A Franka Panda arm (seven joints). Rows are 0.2 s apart.
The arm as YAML. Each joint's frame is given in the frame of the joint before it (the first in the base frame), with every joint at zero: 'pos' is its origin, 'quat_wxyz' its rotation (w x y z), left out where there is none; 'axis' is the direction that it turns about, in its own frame. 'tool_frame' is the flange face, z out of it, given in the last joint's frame.
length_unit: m
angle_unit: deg
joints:
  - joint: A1
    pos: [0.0, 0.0, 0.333]
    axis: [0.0, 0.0, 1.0]
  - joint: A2
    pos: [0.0, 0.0, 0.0]
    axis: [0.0, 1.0, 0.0]
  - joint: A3
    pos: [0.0, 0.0, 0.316]
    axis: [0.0, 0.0, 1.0]
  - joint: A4
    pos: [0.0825, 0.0, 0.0]
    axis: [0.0, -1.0, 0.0]
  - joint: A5
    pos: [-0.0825, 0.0, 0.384]
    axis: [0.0, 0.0, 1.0]
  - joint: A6
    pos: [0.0, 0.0, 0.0]
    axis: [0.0, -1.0, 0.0]
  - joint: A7
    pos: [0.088, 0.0, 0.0]
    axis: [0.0, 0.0, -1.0]
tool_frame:
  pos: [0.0, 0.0, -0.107]
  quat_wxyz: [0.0, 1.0, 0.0, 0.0]
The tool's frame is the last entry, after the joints.
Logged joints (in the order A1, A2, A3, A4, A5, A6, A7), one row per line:
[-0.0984 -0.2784 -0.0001 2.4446 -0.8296 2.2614 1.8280]
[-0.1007 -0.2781 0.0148 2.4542 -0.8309 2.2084 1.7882]
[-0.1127 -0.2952 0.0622 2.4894 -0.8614 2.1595 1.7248]
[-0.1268 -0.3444 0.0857 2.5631 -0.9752 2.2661 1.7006]
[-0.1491 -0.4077 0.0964 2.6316 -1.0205 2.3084 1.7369]
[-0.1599 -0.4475 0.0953 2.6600 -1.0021 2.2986 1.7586]
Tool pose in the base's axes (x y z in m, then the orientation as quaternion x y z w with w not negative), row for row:
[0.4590 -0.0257 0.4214 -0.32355 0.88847 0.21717 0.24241]
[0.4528 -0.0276 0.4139 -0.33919 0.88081 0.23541 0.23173]
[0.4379 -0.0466 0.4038 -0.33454 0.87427 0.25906 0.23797]
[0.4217 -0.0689 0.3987 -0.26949 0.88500 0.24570 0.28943]
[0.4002 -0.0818 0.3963 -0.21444 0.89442 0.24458 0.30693]
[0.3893 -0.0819 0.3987 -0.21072 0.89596 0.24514 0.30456]
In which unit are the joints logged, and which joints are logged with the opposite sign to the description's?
The joints are logged in radians. Opposite sign: A3, A4, A5.
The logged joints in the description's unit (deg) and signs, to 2 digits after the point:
[-5.64 -15.95 0.01 -140.07 47.53 129.57 104.74]
[-5.77 -15.93 -0.85 -140.62 47.61 126.53 102.46]
[-6.46 -16.91 -3.56 -142.63 49.35 123.73 98.82]
[-7.27 -19.73 -4.91 -146.85 55.87 129.84 97.44]
[-8.54 -23.36 -5.52 -150.78 58.47 132.26 99.52]
[-9.16 -25.64 -5.46 -152.41 57.42 131.70 100.76]

